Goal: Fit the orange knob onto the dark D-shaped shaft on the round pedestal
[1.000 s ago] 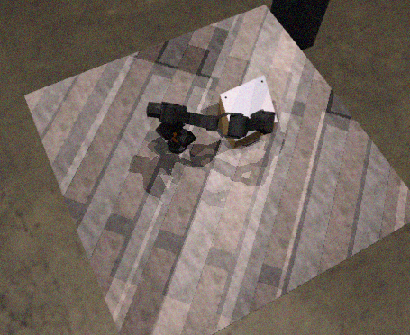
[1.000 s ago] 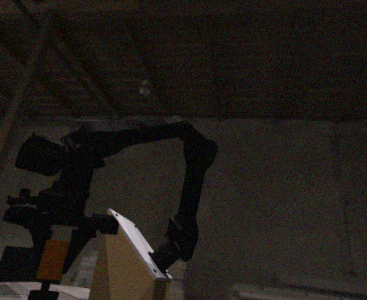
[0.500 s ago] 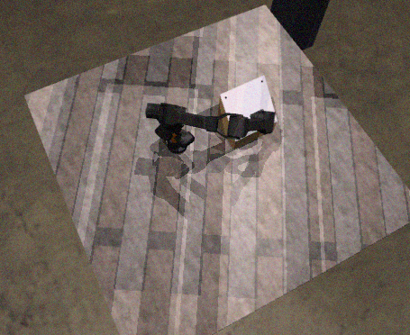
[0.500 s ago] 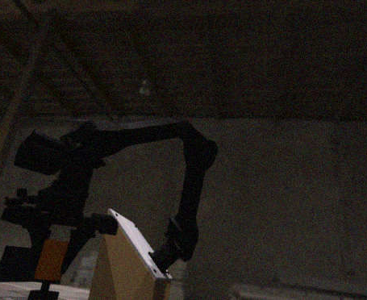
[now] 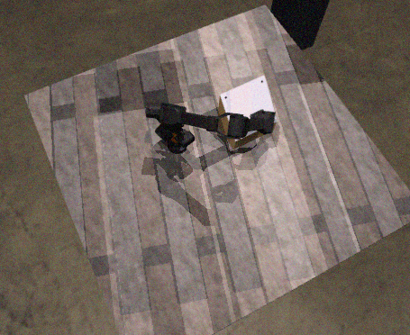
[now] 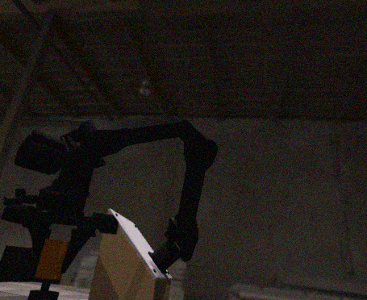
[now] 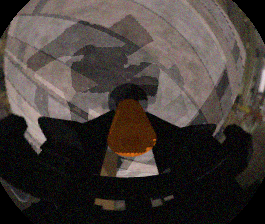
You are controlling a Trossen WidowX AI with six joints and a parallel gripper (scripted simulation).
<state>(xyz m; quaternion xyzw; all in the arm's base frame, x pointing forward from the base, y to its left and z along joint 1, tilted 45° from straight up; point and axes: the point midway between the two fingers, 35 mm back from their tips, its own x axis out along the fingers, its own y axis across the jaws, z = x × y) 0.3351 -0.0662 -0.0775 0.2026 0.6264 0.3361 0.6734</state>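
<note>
Right now my gripper tip is 4 cm above the dark pedestal. Also, from my gripper tip: orange knob 2 cm above.
</note>
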